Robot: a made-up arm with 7 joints. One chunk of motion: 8 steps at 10 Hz.
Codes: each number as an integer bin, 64 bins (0 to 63) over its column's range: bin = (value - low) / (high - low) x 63, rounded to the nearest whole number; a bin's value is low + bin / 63 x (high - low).
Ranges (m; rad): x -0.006..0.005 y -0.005..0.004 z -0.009..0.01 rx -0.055..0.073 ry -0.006..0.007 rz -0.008..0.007
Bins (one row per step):
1: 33 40 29 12 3 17
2: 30 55 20 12 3 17
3: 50 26 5 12 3 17
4: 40 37 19 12 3 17
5: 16 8 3 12 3 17
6: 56 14 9 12 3 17
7: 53 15 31 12 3 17
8: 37 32 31 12 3 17
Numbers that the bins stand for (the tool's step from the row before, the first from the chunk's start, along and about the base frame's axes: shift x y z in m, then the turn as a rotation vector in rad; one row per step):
1: -0.00024 0.00071 -0.00025 -0.03062 -0.00538 -0.00395
2: -0.00076 0.00286 -0.00297 -0.03062 -0.00538 -0.00395
3: 0.00273 -0.00129 -0.00749 -0.03062 -0.00538 -0.00395
4: 0.00098 0.00029 -0.00327 -0.03062 -0.00538 -0.00395
5: -0.00321 -0.00386 -0.00810 -0.03062 -0.00538 -0.00395
6: 0.00378 -0.00300 -0.00629 -0.03062 -0.00538 -0.00395
7: 0.00325 -0.00286 0.00035 -0.03062 -0.00538 -0.00395
8: 0.00046 -0.00043 0.00035 -0.03062 -0.00538 -0.00395

